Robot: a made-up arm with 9 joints. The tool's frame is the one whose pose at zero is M. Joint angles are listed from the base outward.
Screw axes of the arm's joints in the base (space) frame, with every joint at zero. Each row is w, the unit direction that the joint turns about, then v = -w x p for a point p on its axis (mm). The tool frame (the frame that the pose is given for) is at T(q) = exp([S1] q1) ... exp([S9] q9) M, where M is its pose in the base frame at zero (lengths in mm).
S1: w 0 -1 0 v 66.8 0.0 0.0
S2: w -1 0 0 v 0.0 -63.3 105.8
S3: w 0 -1 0 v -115.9 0.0 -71.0
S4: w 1 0 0 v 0.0 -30.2 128.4
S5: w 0 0 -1 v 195.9 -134.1 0.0
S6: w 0 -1 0 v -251.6 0.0 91.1
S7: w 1 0 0 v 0.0 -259.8 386.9
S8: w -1 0 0 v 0.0 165.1 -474.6
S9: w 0 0 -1 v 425.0 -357.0 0.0
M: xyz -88.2 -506.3 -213.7 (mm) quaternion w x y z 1 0 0 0
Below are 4 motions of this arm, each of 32 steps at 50 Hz.
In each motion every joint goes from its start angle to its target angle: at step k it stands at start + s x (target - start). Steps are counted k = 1, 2, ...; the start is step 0. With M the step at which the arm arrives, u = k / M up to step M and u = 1 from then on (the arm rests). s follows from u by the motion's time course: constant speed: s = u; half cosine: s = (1 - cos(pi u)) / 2; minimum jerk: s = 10 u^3 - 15 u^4 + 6 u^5.
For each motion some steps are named. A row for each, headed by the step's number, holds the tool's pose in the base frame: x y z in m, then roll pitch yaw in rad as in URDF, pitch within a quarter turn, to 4 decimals.
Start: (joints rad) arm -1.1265 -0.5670 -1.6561 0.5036 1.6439 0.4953 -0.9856 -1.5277 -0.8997
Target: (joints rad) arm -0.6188 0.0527 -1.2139 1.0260 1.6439 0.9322 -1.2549 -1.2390 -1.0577
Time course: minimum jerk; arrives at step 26
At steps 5, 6, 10, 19, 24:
5: -0.0675 -0.0393 -0.0751 -2.7221 0.7714 -2.8247
6: -0.0654 -0.0366 -0.0701 -2.7088 0.7801 -2.8020
10: -0.0588 -0.0168 -0.0416 -2.6057 0.8286 -2.6482
19: -0.0853 0.0411 -0.0126 -2.1969 0.8784 -2.1749
24: -0.0940 0.0506 -0.0170 -2.1033 0.8715 -2.0802

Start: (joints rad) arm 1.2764 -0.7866 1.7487 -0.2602 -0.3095 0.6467 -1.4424 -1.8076 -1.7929
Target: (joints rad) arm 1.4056 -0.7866 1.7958 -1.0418 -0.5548 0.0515 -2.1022 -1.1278 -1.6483
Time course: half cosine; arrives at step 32
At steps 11, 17, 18, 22, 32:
11: 0.7018 0.3136 0.2731 3.0459 -0.6186 1.6600
17: 0.7640 0.1763 0.3127 -2.7179 -1.0961 1.3645
18: 0.7788 0.1510 0.3104 -2.5401 -1.1620 1.2151
22: 0.8378 0.0599 0.2748 -1.4886 -1.2239 0.2508
32: 0.9042 -0.0304 0.1720 -0.7593 -0.8962 -0.4048

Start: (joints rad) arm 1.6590 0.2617 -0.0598 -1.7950 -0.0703 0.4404 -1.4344 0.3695 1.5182
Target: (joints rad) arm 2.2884 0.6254 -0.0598 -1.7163 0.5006 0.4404 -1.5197 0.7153 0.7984
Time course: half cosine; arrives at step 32
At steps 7, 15, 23, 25, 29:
7: -0.0996 -0.1092 -0.4484 1.3931 0.2034 0.7492
15: 0.0588 -0.1276 -0.3831 1.0649 -0.3245 0.5955
23: 0.1328 -0.1523 -0.2720 0.5641 -0.8901 0.7526
25: 0.1356 -0.1554 -0.2529 0.4001 -0.9780 0.8585
29: 0.1350 -0.1582 -0.2303 0.1153 -1.0699 1.0665

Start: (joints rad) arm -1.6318 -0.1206 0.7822 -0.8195 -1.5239 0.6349 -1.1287 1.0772 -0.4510
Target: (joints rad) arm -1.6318 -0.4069 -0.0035 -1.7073 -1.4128 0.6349 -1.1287 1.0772 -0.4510
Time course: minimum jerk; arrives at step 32
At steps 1, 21, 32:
1: -0.1948 -0.2716 0.0001 -1.3402 0.5985 1.6656
21: -0.1571 -0.2673 0.0013 -0.6449 0.5061 2.4526
32: -0.1434 -0.2530 -0.0280 -0.5959 0.3581 2.6061

